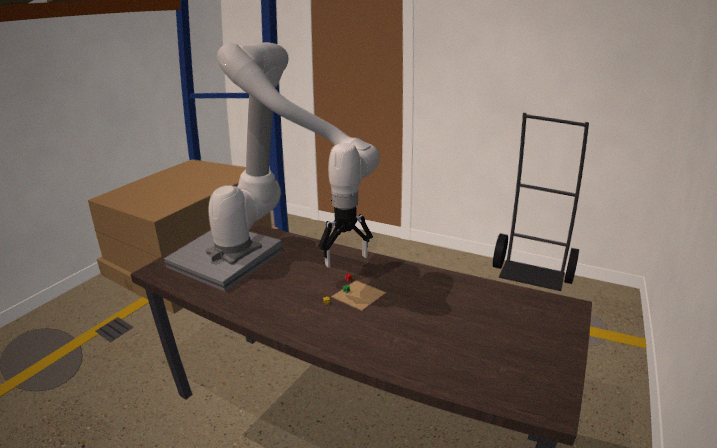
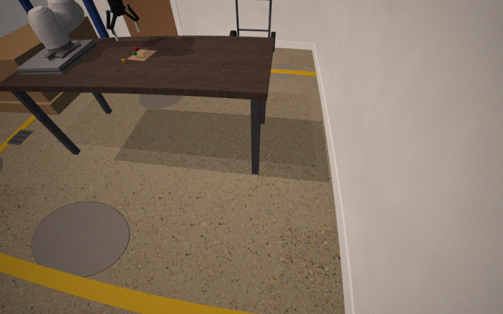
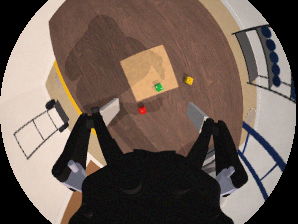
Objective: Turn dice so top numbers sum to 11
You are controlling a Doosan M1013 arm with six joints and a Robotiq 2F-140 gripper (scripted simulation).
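Right now the red die is 3 cm behind my hand, 5 cm to the left of it and 11 cm below it. Round my hand: green die 1 cm ahead, 3 cm to the right, 11 cm below; then tan mat 6 cm ahead, 2 cm to the right, 12 cm below; then yellow die 12 cm to the right, 11 cm below.
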